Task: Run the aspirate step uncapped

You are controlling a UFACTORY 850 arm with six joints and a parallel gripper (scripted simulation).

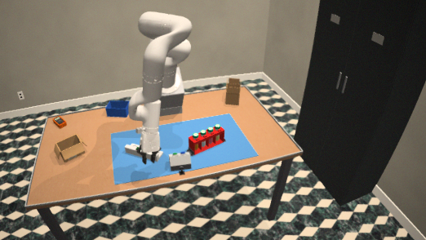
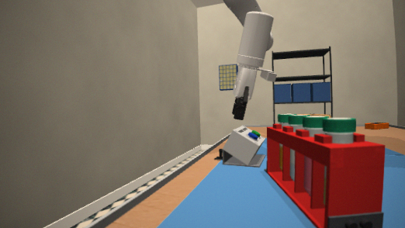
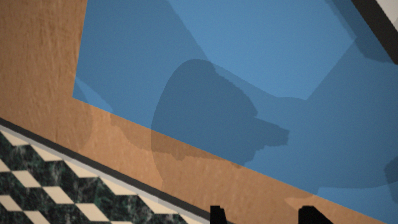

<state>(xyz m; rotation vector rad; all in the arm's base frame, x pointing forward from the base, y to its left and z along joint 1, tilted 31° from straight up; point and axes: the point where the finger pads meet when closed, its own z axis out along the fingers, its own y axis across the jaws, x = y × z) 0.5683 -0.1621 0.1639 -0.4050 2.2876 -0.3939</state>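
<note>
The green cap lies 22 cm behind my hand, 42 cm to the left of it and 1 cm below it. The rest, counted from my hand: green ready key: 8 cm behind, 15 cm to the left, 5 cm below; key housing: 6 cm behind, 17 cm to the left, 7 cm below; blue cycle key: 8 cm behind, 19 cm to the left, 5 cm below.
</note>
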